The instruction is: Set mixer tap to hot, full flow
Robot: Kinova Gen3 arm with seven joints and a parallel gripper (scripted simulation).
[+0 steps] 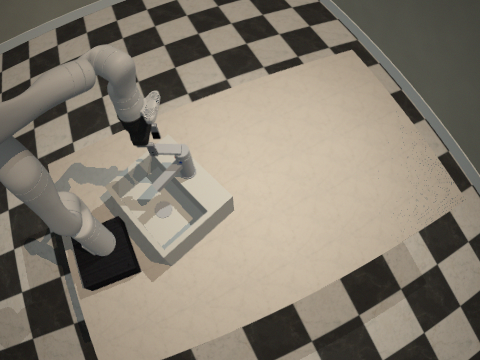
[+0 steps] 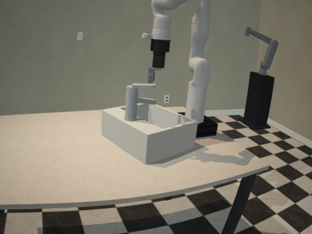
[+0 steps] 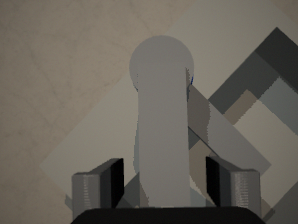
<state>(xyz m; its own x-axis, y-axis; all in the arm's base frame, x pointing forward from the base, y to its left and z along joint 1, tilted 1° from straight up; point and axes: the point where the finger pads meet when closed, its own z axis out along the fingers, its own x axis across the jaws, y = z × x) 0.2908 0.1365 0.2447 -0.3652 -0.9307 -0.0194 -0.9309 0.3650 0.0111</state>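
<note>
My gripper is now 30 mm above the lever, 20 mm short of it and 10 mm to the left of it. From my hand the other things lie so: white sink basin: 270 mm below, 70 mm to the right, 40 mm behind.
</note>
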